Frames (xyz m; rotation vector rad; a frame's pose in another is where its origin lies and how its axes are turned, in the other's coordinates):
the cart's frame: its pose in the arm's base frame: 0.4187 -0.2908 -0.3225 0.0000 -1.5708 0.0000
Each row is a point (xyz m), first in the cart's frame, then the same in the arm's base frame.
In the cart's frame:
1: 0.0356 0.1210 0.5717
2: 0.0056 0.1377 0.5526
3: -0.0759 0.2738 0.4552
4: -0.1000 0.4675 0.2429
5: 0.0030 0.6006 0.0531
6: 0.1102 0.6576 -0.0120
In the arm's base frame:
1: -0.1530 -0.1698 -0.2869
2: -0.1339 -0.1531 -0.3169
3: -0.0365 -0.0170 -0.3984
4: 0.1758 0.1767 -0.4225
5: 0.3656 0.3098 -0.3195
6: 0.4307 0.3668 -0.2123

